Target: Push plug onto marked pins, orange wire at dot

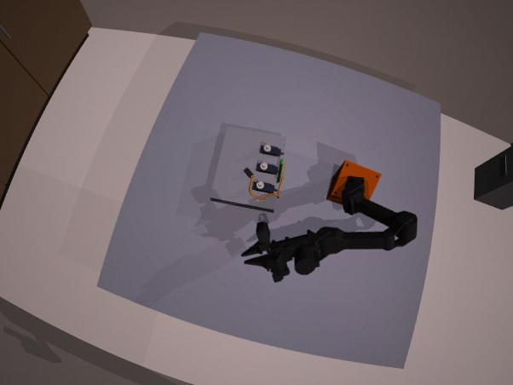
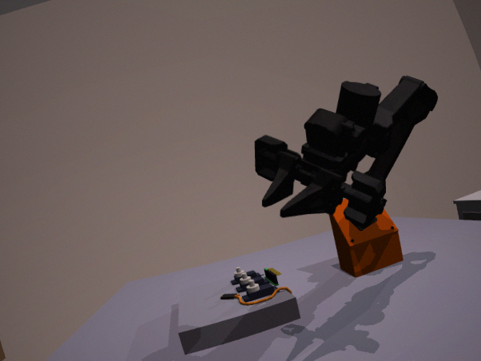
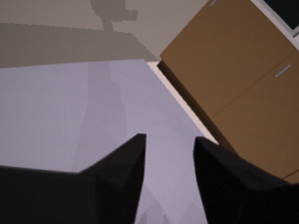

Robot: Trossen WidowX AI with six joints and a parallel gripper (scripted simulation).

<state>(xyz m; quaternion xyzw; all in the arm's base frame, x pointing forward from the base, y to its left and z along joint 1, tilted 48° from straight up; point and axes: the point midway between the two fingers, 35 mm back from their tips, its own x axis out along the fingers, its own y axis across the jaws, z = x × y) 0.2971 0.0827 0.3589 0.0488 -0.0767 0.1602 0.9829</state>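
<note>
Right now the bright green band is 8 cm behind my gripper tip, 40 cm to the right of it and 18 cm below it. Also, from my gripper tip: grey printed holder 8 cm ahead, 37 cm to the right, 22 cm below; then dark dot 8 cm behind, 40 cm to the right, 18 cm below.
</note>
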